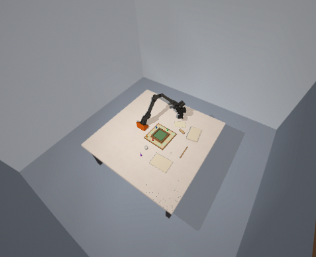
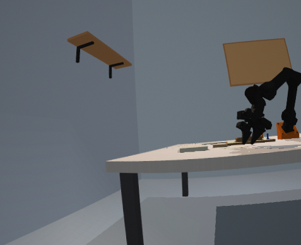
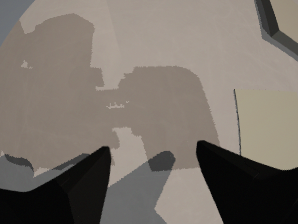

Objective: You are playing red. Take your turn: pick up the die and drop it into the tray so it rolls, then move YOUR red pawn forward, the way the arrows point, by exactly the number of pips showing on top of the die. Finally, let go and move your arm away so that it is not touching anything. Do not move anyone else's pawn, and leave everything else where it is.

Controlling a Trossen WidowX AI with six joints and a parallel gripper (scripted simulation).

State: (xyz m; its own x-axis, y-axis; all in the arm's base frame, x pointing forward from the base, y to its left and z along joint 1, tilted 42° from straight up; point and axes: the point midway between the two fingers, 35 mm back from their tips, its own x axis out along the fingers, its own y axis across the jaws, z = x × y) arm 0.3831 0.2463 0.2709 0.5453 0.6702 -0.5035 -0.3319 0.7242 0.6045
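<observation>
Now: gripper tip 23 cm to the left of the small wooden block, 8 cm short of it and 1 cm above it. The rest, counted from my gripper tip: green pawn 30 cm to the right, 9 cm behind, 1 cm above; then blue pawn 32 cm to the right, 23 cm behind, 1 cm above; then green tray 41 cm to the right, 13 cm behind, 1 cm below.
</observation>
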